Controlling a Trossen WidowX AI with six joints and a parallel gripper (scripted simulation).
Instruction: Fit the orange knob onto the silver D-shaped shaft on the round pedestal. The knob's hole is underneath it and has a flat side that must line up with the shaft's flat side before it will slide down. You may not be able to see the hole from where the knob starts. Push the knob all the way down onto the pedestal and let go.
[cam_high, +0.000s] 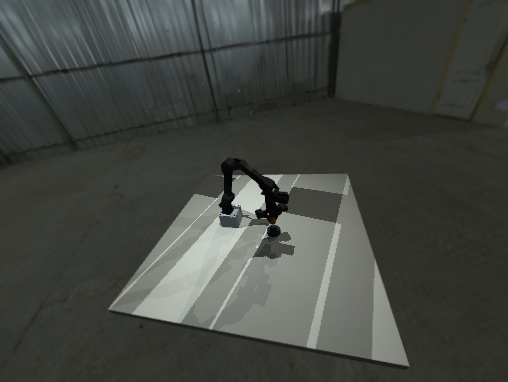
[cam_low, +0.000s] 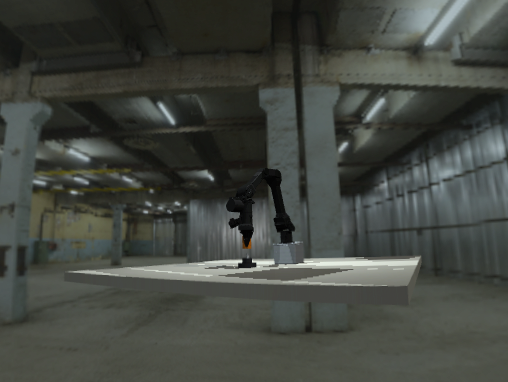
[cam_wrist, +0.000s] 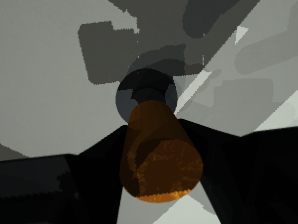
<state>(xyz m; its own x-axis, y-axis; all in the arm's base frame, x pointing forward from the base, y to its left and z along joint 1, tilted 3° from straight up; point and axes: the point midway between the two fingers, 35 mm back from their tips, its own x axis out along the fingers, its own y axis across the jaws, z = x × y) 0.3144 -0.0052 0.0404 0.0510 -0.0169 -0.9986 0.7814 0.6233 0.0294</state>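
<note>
Now: the orange knob 3 cm above my gripper tip. From my gripper tip the other things lie so: dark round pedestal: 6 cm below.
</note>
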